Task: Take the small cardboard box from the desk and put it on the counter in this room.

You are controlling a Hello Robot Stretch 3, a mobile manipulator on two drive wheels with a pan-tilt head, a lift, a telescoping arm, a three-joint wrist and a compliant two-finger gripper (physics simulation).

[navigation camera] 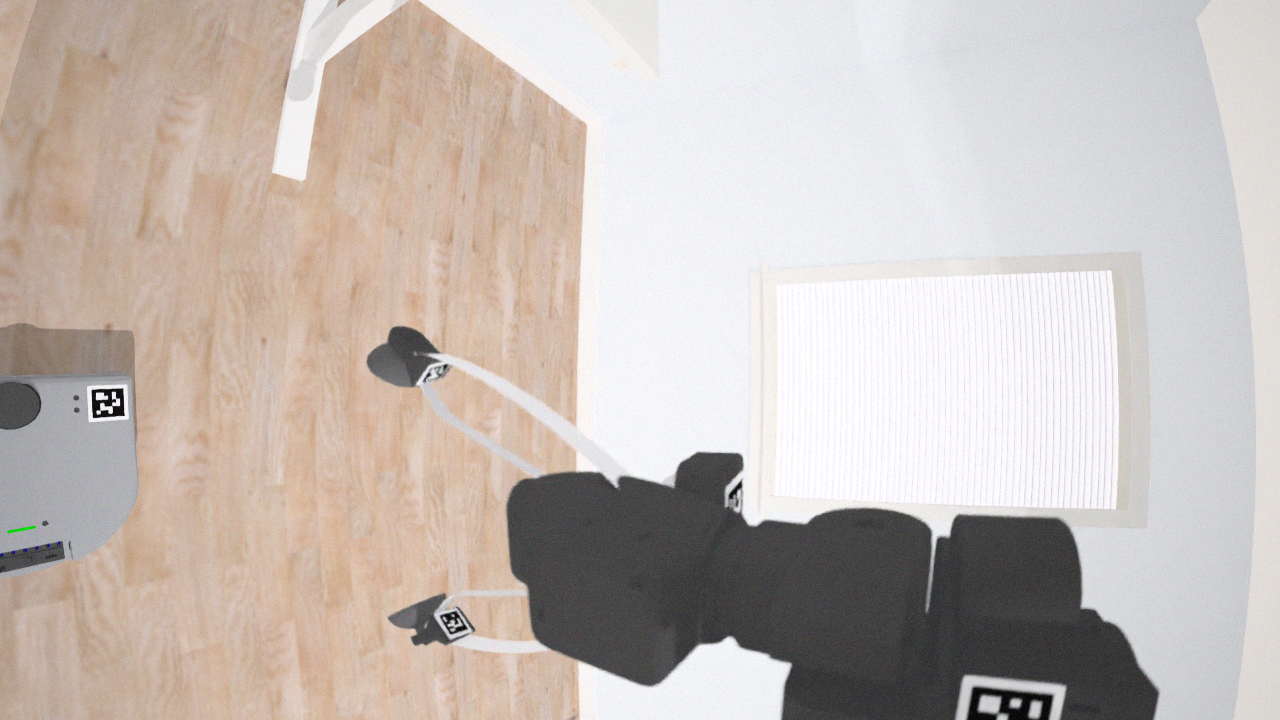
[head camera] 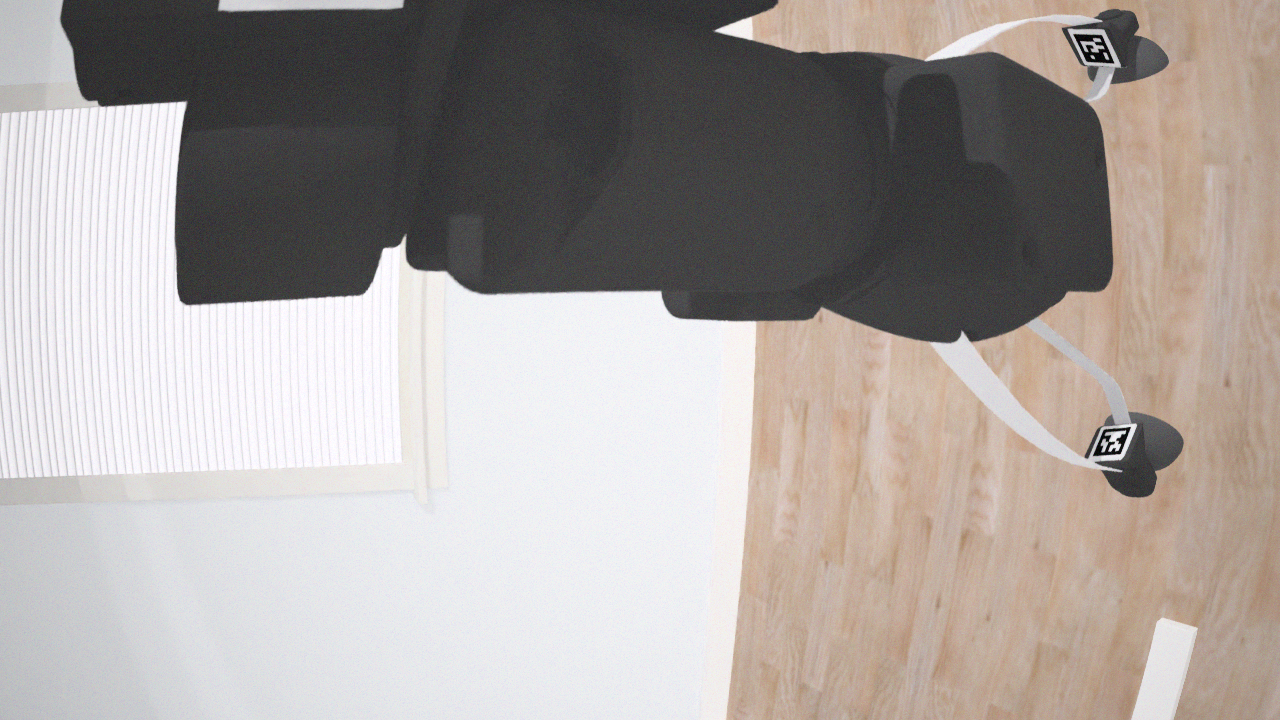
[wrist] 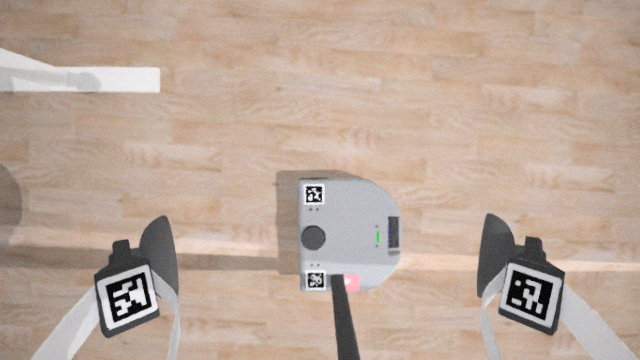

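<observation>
My gripper (head camera: 1150, 252) (navigation camera: 404, 488) (wrist: 326, 244) is open, its two fingers wide apart with no object between them. It points down and hangs over the wooden floor, close to my own base. The small cardboard box and the counter do not show in these views. A white foot (head camera: 1166, 667) (navigation camera: 293, 143) (wrist: 125, 80), which looks like part of the desk's leg, stands on the floor to one side of the gripper. The desk's top is not clearly visible.
My grey base (navigation camera: 71, 474) (wrist: 350, 215) is below the gripper. A pale wall (head camera: 572, 555) (navigation camera: 680, 197) carries a framed panel with fine white slats (head camera: 223, 385) (navigation camera: 947, 389). The dark wrist covers much of the head camera view.
</observation>
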